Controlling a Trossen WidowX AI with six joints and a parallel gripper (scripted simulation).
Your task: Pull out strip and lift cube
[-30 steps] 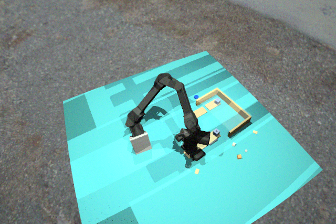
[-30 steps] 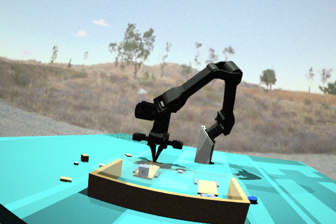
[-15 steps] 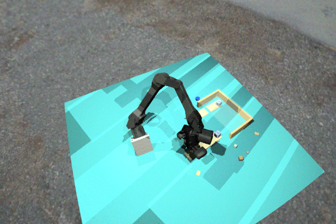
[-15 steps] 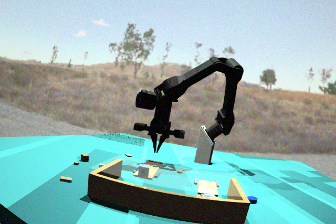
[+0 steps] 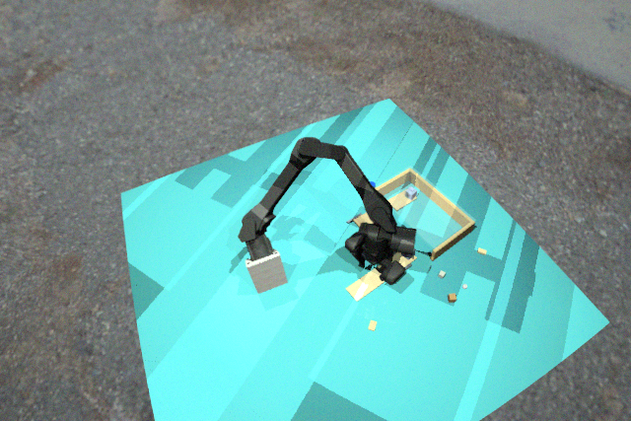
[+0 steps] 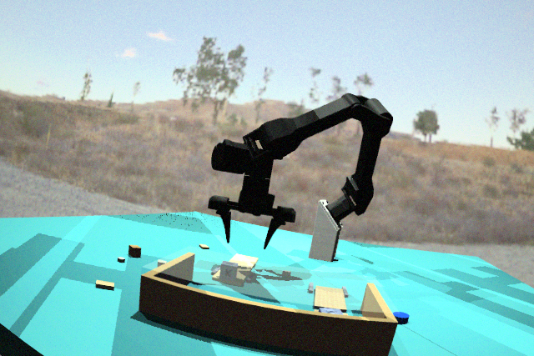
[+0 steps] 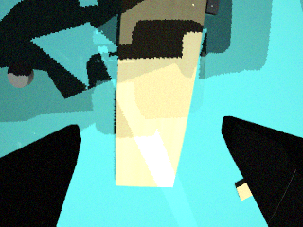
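My gripper tip is 4 cm short of the strip and 4 cm above it. Also, from my gripper tip: blue object: 34 cm to the left, 19 cm ahead, 4 cm below.
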